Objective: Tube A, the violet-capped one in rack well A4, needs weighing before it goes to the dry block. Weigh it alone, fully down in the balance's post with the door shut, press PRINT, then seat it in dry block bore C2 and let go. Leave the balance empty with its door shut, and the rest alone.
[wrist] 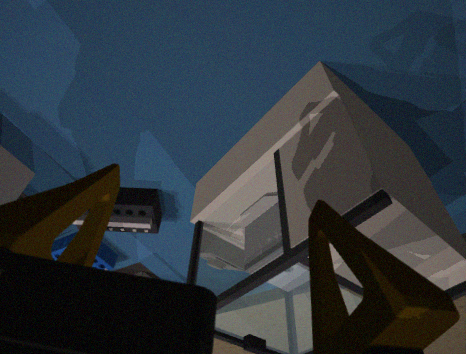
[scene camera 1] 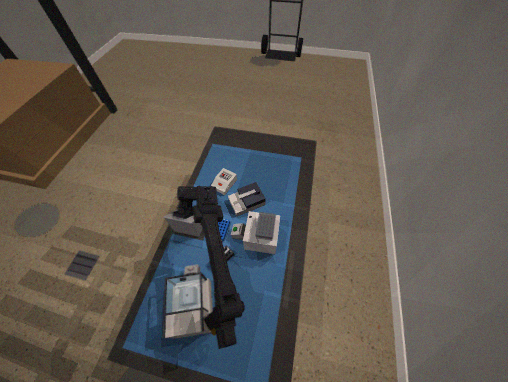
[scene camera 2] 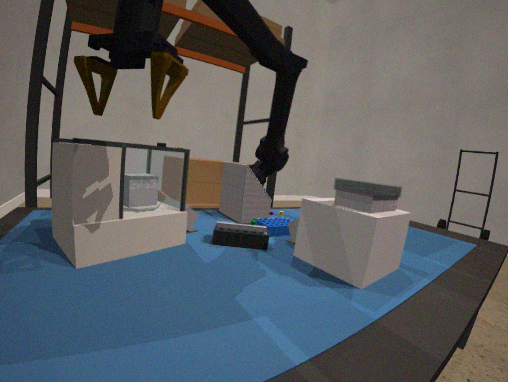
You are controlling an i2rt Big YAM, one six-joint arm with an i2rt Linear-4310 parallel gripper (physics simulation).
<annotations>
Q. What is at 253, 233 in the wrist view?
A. A balance.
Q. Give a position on a balance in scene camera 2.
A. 111, 200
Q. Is my gripper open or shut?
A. Open.
</annotations>
